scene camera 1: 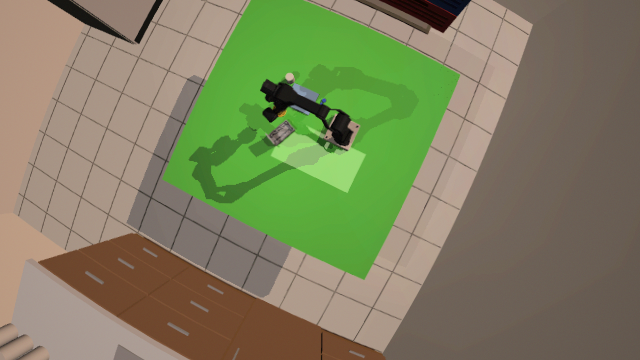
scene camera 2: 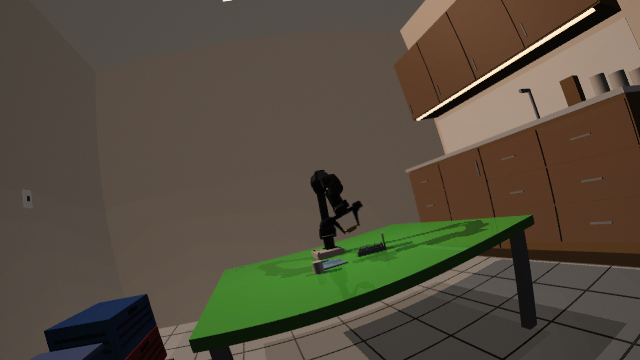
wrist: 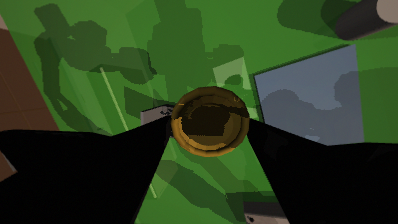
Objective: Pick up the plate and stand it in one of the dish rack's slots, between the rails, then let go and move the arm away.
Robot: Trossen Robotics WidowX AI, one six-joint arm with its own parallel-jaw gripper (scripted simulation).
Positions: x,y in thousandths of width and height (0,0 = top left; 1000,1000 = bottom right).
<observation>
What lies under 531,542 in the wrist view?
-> A plate.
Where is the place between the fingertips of the gripper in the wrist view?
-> At 524,542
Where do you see a blue-grey mat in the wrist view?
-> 800,440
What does the gripper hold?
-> A plate.
</observation>
